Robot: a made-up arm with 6 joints.
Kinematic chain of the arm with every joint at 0, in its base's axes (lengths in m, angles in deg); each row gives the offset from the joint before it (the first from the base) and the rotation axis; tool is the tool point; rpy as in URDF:
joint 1: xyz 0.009 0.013 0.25 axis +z
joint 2: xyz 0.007 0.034 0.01 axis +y
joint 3: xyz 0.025 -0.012 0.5 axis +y
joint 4: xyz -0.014 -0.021 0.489 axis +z
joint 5: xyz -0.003 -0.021 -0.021 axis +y
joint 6: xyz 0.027 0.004 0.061 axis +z
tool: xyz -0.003 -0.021 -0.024 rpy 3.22 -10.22 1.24
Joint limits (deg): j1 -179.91..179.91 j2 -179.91..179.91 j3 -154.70..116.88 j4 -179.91..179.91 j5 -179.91..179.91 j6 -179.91..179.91
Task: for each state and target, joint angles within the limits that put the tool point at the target. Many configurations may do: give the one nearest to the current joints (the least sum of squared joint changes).
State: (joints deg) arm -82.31 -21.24 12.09 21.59 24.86 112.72
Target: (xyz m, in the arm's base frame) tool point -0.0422 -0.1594 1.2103
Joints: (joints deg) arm -107.14 -3.59 20.21 13.69 24.18 109.93
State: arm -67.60 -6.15 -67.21 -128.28 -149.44 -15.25
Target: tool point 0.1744 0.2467 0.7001
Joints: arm -114.65 15.24 -106.96 -125.15 -151.19 -13.72
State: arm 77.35 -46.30 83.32 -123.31 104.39 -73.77
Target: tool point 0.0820 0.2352 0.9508
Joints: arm 75.46 -23.05 90.10 -122.78 103.23 -74.18
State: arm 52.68 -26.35 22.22 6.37 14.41 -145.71
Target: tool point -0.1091 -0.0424 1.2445
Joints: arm 28.29 -17.82 16.10 10.40 10.99 -147.20
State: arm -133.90 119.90 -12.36 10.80 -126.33 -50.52
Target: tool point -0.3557 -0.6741 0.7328
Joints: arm -115.56 74.00 -29.76 8.57 -124.41 -50.46
